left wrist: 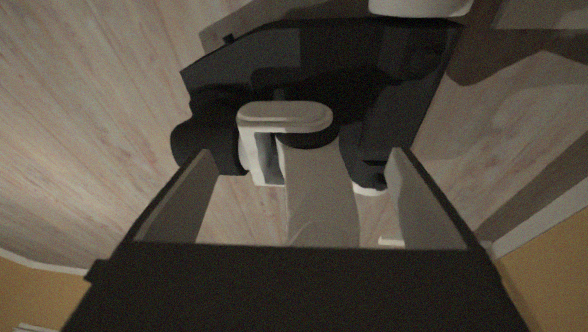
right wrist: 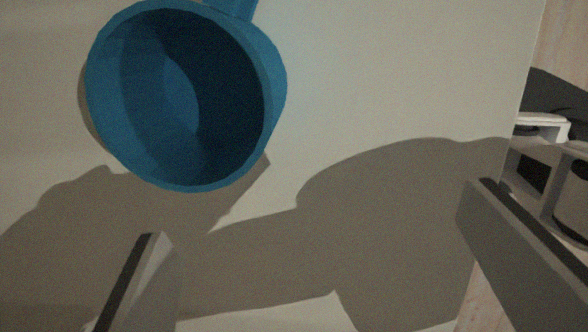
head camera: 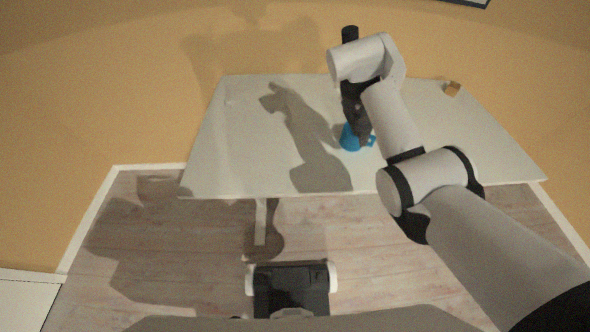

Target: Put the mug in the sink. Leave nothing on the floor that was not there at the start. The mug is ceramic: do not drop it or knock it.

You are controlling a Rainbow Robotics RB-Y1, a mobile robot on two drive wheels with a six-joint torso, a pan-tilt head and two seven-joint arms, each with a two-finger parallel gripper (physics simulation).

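Places are measured from the robot's base along level axes (x ahead, y left, z up), in metres.
Where they show: left gripper, between the fingertips: (left wrist: 298, 160); right gripper, between the fingertips: (right wrist: 316, 224) (head camera: 356, 131); robot's base, origin of its link: (head camera: 291, 279).
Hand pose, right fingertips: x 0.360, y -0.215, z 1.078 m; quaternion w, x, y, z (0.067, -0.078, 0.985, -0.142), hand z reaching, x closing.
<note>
Things, the pixels of their top centre, and the offset from my right fingertips. Level surfaces: height alone.
- blue mug, centre of its top: (right wrist: 186, 70) (head camera: 360, 129) dx +0.059, dy -0.045, dz -0.048 m
- pale table, height of its surface: dz -0.128 m
- small brown block, centre of its top: (head camera: 455, 85) dx +0.482, dy -0.763, dz -0.078 m
The blue mug (head camera: 350, 137) (right wrist: 175, 100) stands upright on the pale table (head camera: 240, 170) (right wrist: 400, 65), its handle toward the right in the head view. My right gripper (head camera: 364, 142) (right wrist: 316, 224) is open with nothing between its fingers. It points down above the table beside the mug and hides part of it in the head view. In the right wrist view the mug lies above the left finger, outside the gap between the fingers. My left gripper (left wrist: 298, 160) is open, above the floor near my base, with nothing between its fingers. The sink does not show.
A small brown block (head camera: 452, 89) lies at the table's far right corner. A table leg (head camera: 260, 222) shows below the near edge. My base (head camera: 291, 290) (left wrist: 345, 55) is on the wooden floor close to the table. A white surface (head camera: 25, 302) is at the lower left.
</note>
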